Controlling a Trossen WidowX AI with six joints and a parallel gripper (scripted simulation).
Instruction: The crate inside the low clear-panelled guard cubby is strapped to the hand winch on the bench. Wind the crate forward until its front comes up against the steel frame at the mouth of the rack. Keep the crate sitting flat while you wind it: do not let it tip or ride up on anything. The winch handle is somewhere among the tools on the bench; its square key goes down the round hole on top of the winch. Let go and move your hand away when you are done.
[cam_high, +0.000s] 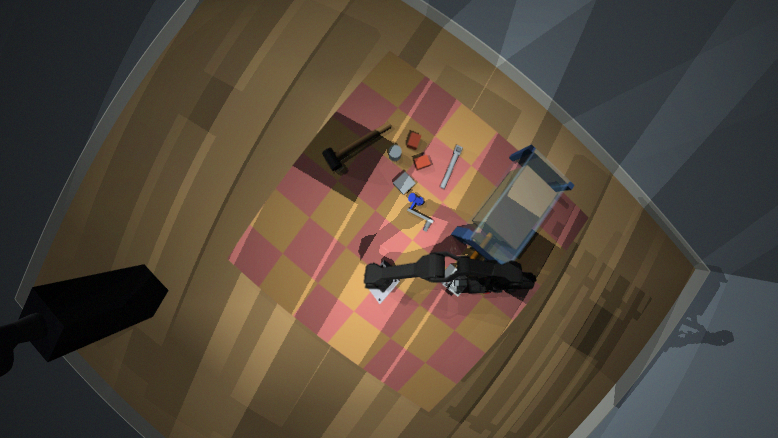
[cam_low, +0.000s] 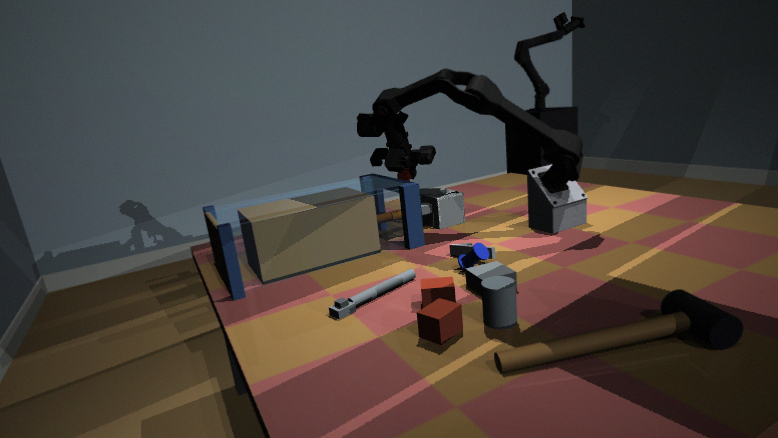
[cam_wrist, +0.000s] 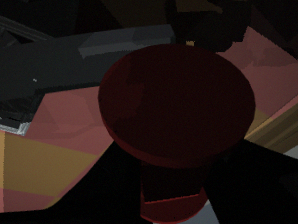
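The grey crank arm is 4 cm to the left of my gripper tip, 3 cm below it and 1 cm behind it. Also, from my gripper tip: grey winch (10 cm below, 8 cm to the left, 7 cm behind); red knob (1 cm to the left, 1 cm ahead); clear-panelled cubby (35 cm ahead, 9 cm to the left, 2 cm below).
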